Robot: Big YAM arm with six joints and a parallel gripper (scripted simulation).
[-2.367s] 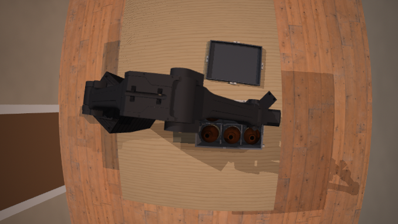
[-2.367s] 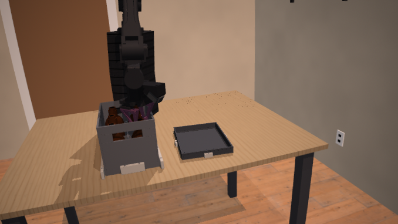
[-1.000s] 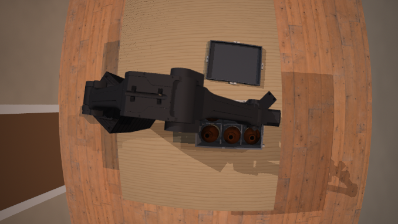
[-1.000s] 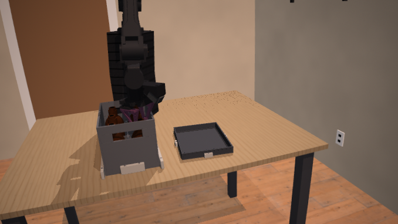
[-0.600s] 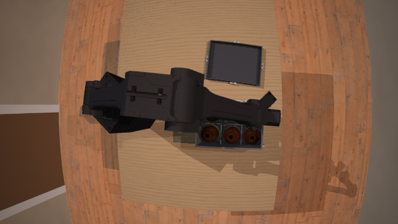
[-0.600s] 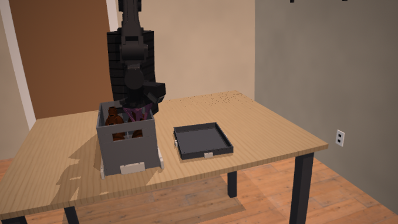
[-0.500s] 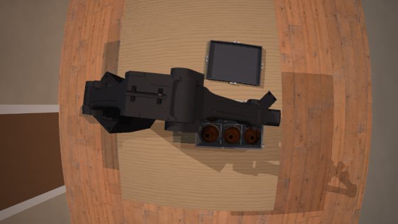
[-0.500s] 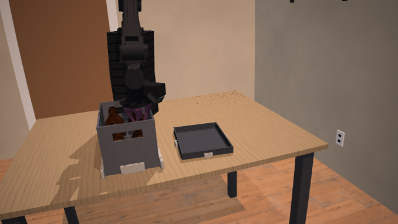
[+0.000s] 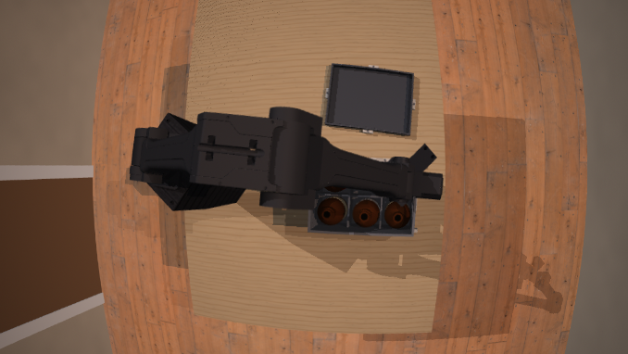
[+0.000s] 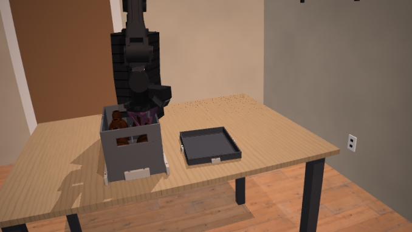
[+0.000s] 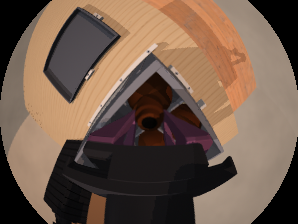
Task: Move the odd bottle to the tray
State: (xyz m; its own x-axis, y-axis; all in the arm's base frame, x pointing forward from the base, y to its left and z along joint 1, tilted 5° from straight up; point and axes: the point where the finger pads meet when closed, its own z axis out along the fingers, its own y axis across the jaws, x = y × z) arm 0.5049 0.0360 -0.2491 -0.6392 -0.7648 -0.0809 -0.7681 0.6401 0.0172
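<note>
The grey crate is 80 mm behind my hand, 50 mm to the right of it and 70 mm below it. From my hand the other things lie so: dark tray 100 mm behind, 220 mm to the left, 140 mm below.
</note>
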